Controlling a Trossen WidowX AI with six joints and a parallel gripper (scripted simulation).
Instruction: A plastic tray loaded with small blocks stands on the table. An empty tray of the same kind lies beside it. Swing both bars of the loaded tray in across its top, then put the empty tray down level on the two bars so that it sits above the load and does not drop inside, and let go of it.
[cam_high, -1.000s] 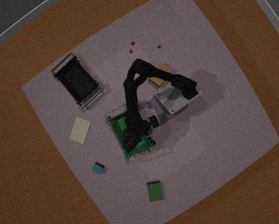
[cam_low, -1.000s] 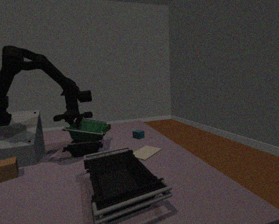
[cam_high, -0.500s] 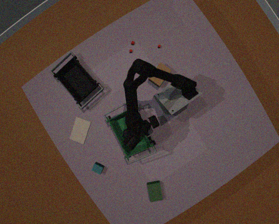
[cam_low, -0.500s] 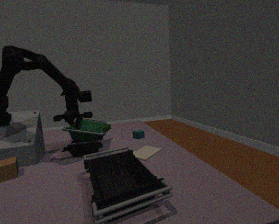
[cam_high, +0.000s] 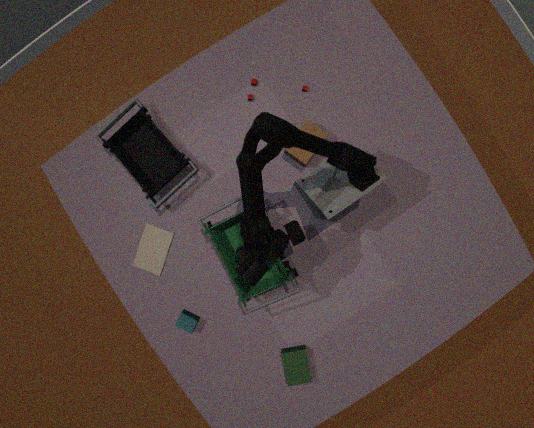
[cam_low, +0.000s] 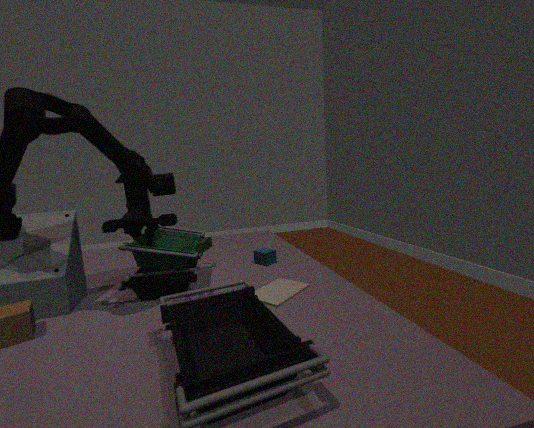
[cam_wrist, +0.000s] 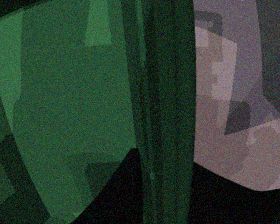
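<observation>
Now: gripper tip 7 cm short of the green tray, 1 cm to the left of it and 2 cm below it. The rest, counted from my gripper tip: cream card (33 cm ahead, 19 cm to the right, 10 cm below); teal cube (37 cm ahead, 6 cm to the left, 8 cm below); tan box (27 cm behind, 19 cm to the right, 7 cm below).
</observation>
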